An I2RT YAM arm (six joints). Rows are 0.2 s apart.
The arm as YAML. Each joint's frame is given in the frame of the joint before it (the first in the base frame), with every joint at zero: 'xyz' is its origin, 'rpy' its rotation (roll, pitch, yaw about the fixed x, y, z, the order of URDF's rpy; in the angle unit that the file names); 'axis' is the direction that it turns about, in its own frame. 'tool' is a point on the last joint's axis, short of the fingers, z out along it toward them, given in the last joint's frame.
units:
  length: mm
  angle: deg
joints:
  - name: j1
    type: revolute
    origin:
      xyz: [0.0, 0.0, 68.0]
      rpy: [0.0, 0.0, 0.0]
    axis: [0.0, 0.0, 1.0]
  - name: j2
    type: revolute
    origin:
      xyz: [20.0, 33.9, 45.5]
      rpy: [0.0, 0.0, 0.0]
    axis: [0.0, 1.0, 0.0]
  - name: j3
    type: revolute
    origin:
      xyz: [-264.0, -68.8, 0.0]
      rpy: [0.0, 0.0, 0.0]
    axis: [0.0, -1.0, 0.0]
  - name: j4
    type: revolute
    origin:
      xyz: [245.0, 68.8, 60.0]
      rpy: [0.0, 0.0, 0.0]
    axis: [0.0, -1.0, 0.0]
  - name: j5
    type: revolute
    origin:
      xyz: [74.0, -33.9, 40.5]
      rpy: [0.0, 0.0, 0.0]
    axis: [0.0, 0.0, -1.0]
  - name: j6
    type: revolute
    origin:
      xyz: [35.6, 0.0, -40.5]
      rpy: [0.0, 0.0, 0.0]
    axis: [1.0, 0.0, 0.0]
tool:
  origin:
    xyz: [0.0, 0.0, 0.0]
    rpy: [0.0, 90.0, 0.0]
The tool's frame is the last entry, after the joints.
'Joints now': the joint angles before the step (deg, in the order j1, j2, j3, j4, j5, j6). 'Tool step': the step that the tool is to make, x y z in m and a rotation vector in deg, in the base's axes. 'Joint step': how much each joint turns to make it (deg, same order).
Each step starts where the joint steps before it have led.
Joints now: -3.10, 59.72, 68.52, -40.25, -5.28, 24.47
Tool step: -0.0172, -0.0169, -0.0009, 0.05, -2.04, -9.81
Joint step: -4.34, -4.01, -2.66, 0.83, 4.60, 2.97
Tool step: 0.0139, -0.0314, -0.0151, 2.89, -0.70, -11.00
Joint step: -7.50, 2.84, -2.62, 5.58, 1.61, 4.30
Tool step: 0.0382, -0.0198, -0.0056, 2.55, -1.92, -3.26
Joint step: -2.11, 8.37, 2.45, 7.02, -0.41, 3.17
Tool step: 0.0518, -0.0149, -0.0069, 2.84, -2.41, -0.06
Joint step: 0.00, 11.03, 5.33, 7.19, -1.52, 3.07
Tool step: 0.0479, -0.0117, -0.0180, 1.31, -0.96, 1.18
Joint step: 0.31, 10.30, 4.68, 6.19, -1.46, 0.99
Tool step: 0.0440, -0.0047, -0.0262, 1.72, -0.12, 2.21
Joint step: 0.99, 9.68, 4.39, 4.99, -1.84, 0.98
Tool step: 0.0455, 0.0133, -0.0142, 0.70, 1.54, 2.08
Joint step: 3.30, 9.48, 9.05, -1.18, 0.95, 0.83
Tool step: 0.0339, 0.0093, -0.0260, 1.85, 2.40, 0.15
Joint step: 2.04, 8.08, 6.25, -0.79, 0.99, 2.09
